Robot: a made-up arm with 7 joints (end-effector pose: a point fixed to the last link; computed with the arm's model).
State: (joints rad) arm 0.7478 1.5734 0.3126 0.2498 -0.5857 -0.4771 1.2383
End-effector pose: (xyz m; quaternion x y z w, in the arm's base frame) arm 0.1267 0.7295 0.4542 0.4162 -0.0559 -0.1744 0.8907
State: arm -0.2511 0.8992 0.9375 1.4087 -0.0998 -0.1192 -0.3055
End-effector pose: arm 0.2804 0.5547 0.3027 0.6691 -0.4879 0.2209 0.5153
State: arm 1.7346 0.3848 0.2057 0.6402 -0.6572 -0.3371 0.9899
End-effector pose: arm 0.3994 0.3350 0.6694 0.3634 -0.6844 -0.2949 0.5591
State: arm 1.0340 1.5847 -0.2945 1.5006 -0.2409 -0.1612 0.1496
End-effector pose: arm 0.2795 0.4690 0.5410 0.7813 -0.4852 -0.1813 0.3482
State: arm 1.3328 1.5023 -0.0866 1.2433 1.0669 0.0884 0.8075
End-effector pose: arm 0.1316 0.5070 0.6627 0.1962 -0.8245 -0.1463 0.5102
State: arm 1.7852 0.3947 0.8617 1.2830 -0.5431 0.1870 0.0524
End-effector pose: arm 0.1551 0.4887 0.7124 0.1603 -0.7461 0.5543 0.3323
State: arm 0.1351 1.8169 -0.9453 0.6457 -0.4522 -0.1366 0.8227
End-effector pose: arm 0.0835 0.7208 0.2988 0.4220 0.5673 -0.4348 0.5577
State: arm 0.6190 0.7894 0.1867 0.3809 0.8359 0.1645 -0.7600
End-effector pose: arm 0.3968 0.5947 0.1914 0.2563 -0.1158 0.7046 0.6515
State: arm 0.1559 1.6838 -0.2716 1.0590 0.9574 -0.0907 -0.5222
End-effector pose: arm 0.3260 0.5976 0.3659 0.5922 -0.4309 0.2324 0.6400
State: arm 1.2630 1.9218 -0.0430 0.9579 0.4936 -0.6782 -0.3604
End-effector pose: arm 0.0043 0.6035 0.6992 -0.6233 0.7273 -0.2873 0.0040
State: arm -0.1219 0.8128 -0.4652 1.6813 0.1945 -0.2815 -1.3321
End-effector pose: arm 0.2595 0.2235 0.0871 0.3745 -0.5872 0.2681 0.6657
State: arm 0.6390 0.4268 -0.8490 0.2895 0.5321 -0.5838 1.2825
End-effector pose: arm 0.3582 0.2797 -0.0044 -0.1700 -0.2594 -0.5489 0.7762
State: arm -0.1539 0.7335 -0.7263 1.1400 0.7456 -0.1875 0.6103
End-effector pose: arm 0.1488 0.2519 -0.0525 -0.1980 -0.1407 -0.2856 0.9271
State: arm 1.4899 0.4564 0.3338 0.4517 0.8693 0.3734 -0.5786
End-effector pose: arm 0.4713 0.4655 0.5683 -0.2517 -0.3691 0.5612 0.6968
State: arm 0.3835 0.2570 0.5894 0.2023 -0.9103 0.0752 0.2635
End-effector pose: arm 0.3537 0.3129 -0.0674 0.2045 0.0419 -0.1023 0.9726
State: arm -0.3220 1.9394 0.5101 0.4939 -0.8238 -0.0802 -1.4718
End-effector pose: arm 0.3195 0.6858 0.5268 -0.9144 0.3037 0.1147 0.2418
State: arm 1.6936 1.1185 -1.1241 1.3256 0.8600 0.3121 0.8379
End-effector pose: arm 0.3429 0.3294 0.5302 0.1183 -0.5099 -0.4097 0.7471
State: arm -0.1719 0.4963 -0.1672 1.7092 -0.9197 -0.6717 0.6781
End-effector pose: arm 0.2423 0.2046 0.0566 0.2718 -0.4126 -0.7482 0.4427
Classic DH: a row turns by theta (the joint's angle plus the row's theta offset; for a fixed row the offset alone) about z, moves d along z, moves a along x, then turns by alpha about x. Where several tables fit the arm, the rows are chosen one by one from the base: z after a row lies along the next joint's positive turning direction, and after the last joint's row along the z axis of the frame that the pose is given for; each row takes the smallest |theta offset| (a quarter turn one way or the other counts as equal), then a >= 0, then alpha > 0; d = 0 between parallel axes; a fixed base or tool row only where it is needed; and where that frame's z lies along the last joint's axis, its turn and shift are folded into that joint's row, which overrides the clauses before.
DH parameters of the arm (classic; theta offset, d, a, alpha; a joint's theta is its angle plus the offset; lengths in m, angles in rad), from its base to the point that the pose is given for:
base (fixed): 0 0.364 0 1.5708
joint 1: 1.5708 -0.199 0.025 1.5708
joint 2: 1.5708 0.03 0 1.5708
joint 3: 1.5708 -0.296 0.022 1.5708
joint 4: 0 0.052 0.024 -1.5708
joint 5: 0 -0.291 0.017 -1.5708
joint 6: -1.5708 -0.004 0.017 1.5708
joint 7: 1.406 -0.0227 -0.0309 2.0493
tool (fixed): -1.6124 -0.0102 0 0

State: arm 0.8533 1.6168 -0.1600 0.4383 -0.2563 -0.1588 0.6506
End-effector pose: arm 0.1779 0.7209 0.4583 0.6111 -0.1052 0.0119 0.7844
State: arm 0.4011 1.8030 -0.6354 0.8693 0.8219 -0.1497 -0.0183
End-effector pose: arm 0.2446 0.6617 0.3799 0.6226 -0.2982 0.0503 0.7217
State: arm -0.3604 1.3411 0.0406 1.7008 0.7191 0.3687 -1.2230
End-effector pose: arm 0.3180 0.3990 0.1983 0.6509 -0.3390 0.2334 0.6380
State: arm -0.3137 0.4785 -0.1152 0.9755 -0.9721 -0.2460 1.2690
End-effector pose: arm 0.1182 0.2921 -0.0960 -0.0314 0.2507 -0.7206 0.6457
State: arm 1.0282 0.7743 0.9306 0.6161 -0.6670 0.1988 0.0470
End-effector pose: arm 0.3499 0.6395 0.4321 0.3750 -0.3554 0.4680 0.7169
